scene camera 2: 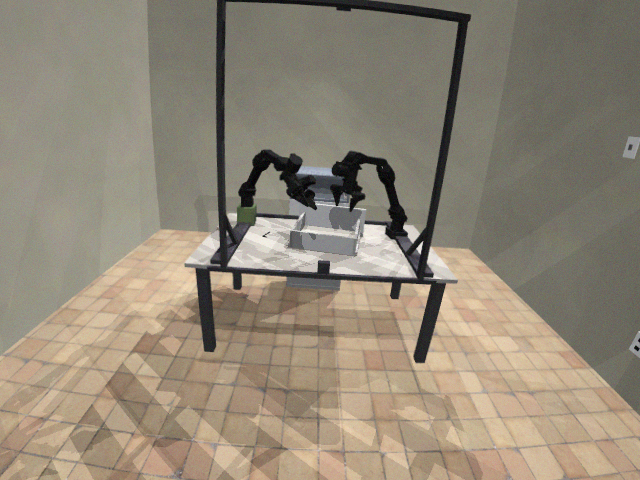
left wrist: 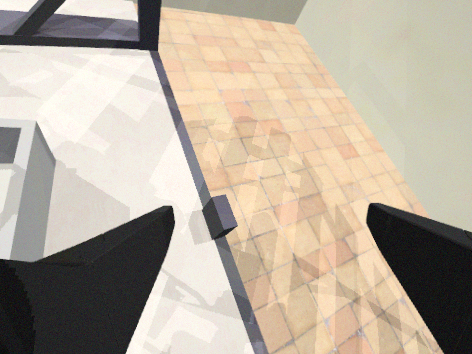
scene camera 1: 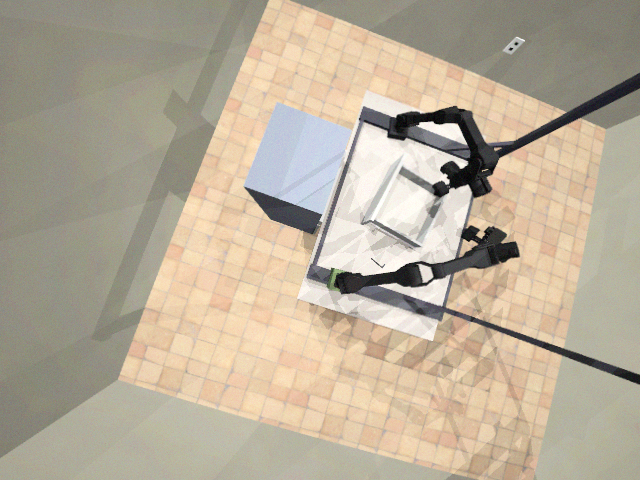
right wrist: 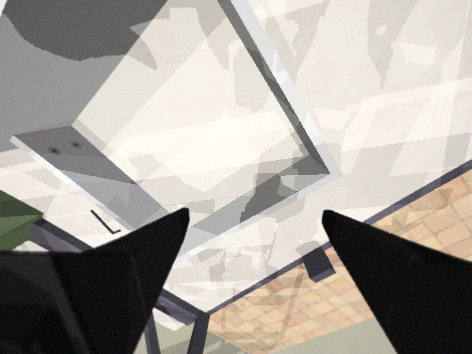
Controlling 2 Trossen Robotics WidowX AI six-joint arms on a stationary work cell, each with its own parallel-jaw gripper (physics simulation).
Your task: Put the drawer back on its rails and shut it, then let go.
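Places are measured from the left arm's base along level axes (x back, y right, z up), in centimetres.
Where they show: left gripper, between the fingertips: (scene camera 2: 312, 208) (left wrist: 269, 213); right gripper, between the fingertips: (scene camera 2: 343, 208) (right wrist: 254, 214); left arm's base, origin of its link: (scene camera 2: 246, 205) (scene camera 1: 341, 281); right arm's base, origin of its link: (scene camera 2: 396, 229) (scene camera 1: 399, 126).
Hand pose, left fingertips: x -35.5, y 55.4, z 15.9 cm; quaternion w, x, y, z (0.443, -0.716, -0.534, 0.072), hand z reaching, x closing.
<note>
Each offset is from my left fingertips to the centre of the thing.
The white drawer (scene camera 1: 395, 233) (scene camera 2: 324, 242) (left wrist: 36, 200) (right wrist: 95, 162), an open-topped box with one taller panel, lies upright on the table, apart from the cabinet. The taller panel faces the blue-grey cabinet {dx -9.8, dy -88.2, dz -20.7 cm} (scene camera 1: 297, 155) (scene camera 2: 317, 178), which stands beyond the table edge. The cabinet's opening and rails are hidden. My right gripper (scene camera 1: 444, 178) (scene camera 2: 344, 206) (right wrist: 254, 214) is open and empty, above the drawer's low end in scene camera 1. My left gripper (scene camera 1: 479, 237) (scene camera 2: 311, 195) (left wrist: 269, 213) is open and empty, high near the table's right edge in scene camera 1, beside the drawer.
A green block {dx +35.5, dy -55.4, dz -21.3 cm} (scene camera 1: 334, 279) (scene camera 2: 246, 213) (right wrist: 17, 220) is at the left arm's base. A thin black L-shaped mark or piece {dx +21.2, dy -36.8, dz -26.4 cm} (scene camera 1: 378, 263) (scene camera 2: 265, 234) (right wrist: 104, 222) lies near the drawer. Dark frame posts (scene camera 2: 220, 129) (scene camera 2: 445, 144) rise at the table's sides.
</note>
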